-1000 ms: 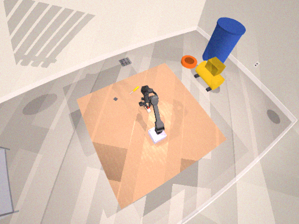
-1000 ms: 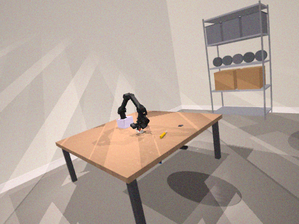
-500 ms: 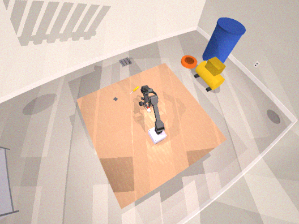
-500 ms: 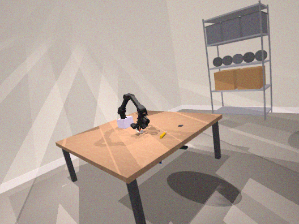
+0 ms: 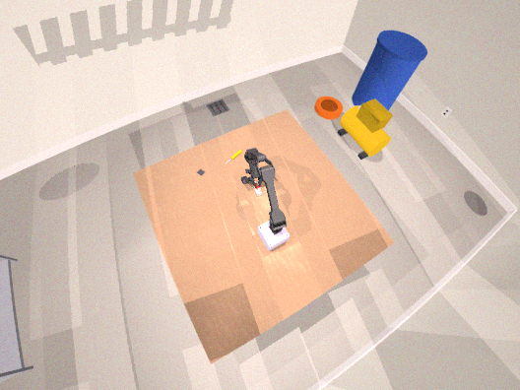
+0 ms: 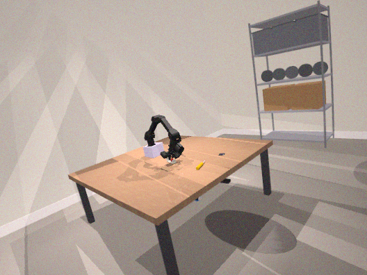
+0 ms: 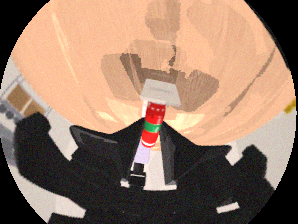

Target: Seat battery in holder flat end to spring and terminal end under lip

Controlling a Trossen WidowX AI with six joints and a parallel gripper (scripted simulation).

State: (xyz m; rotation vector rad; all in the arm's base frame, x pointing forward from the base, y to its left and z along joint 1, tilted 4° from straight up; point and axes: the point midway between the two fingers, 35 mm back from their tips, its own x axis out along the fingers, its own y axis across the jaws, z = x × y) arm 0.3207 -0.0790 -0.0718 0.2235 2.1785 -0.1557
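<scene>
The battery lies 10 mm above my gripper tip. From my gripper tip the other things lie so: small dark square: 320 mm ahead, 260 mm to the left, 20 mm below; then yellow screwdriver: 300 mm ahead, 20 mm to the left, 10 mm below.
</scene>
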